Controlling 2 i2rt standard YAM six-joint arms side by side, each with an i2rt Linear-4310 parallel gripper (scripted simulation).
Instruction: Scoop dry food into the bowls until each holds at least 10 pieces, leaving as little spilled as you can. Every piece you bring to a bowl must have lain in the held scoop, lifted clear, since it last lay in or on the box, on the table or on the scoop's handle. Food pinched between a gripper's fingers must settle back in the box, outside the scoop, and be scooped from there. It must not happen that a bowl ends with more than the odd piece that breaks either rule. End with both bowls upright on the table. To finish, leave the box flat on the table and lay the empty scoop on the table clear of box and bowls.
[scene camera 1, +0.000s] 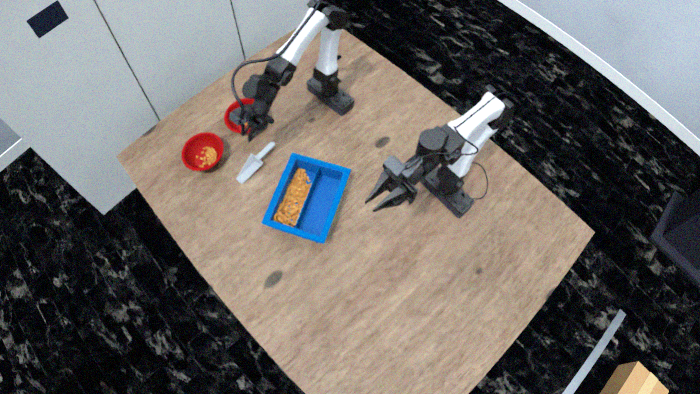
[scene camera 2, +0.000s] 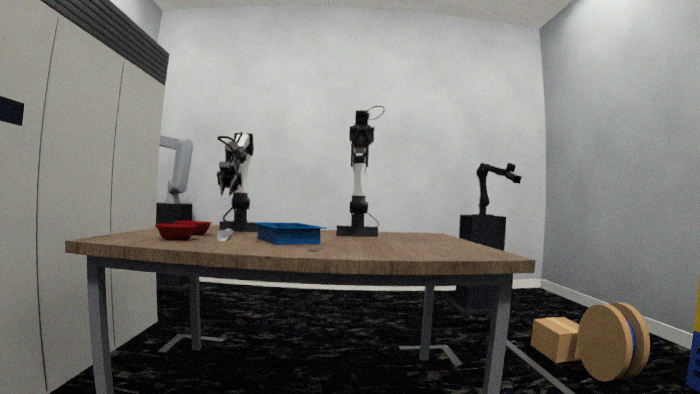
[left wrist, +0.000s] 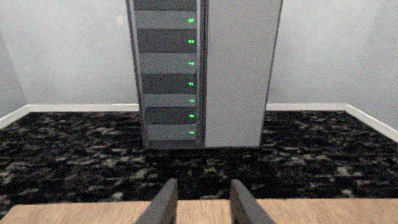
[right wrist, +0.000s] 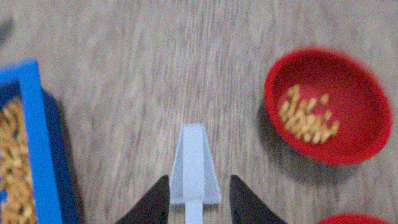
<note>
In view: my left gripper (scene camera 1: 369, 206), my right gripper (right wrist: 199, 184), a blue box (scene camera 1: 314, 221) and a red bowl (scene camera 1: 194, 146).
My left gripper shows as well in the left wrist view (left wrist: 203, 189). The left wrist view does not show the blue box: it is out of frame.
</note>
